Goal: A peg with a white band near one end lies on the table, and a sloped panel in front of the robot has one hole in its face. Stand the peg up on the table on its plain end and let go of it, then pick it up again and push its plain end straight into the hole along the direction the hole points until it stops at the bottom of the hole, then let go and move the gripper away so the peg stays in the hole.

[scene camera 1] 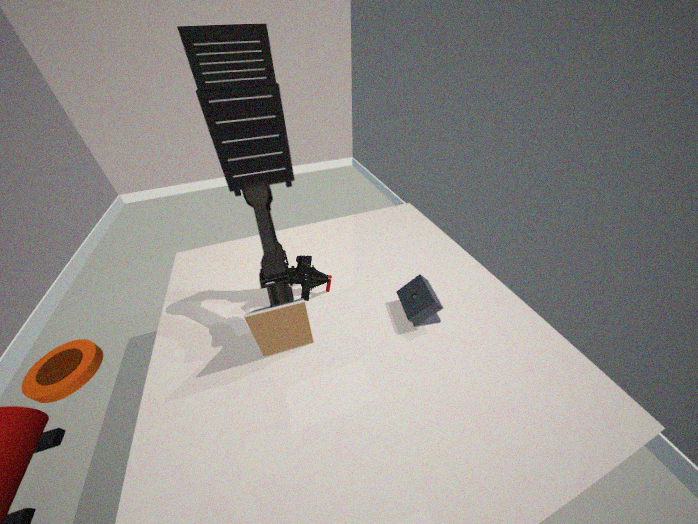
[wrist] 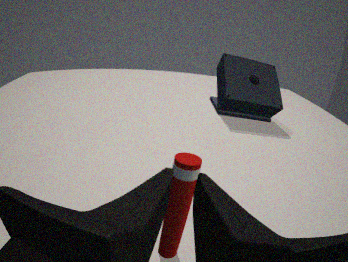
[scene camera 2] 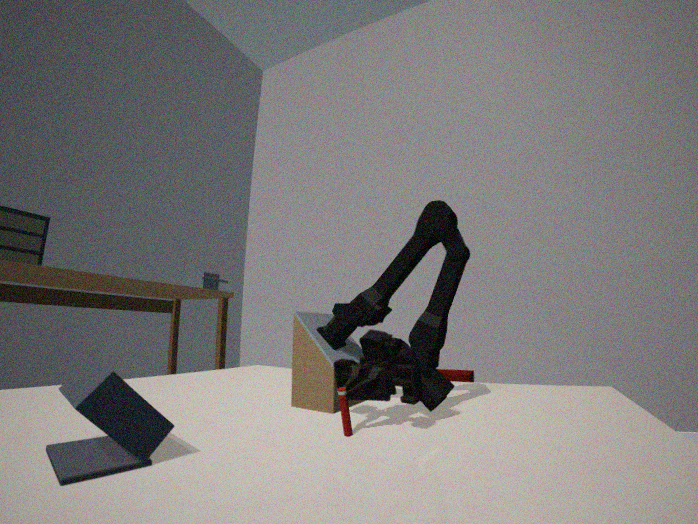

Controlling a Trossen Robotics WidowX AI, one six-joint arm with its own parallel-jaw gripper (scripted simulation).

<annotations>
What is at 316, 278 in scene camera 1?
My gripper.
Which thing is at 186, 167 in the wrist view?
A red peg.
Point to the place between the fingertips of my gripper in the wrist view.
At 184, 178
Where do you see a dark sloped panel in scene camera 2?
100, 395
</annotations>
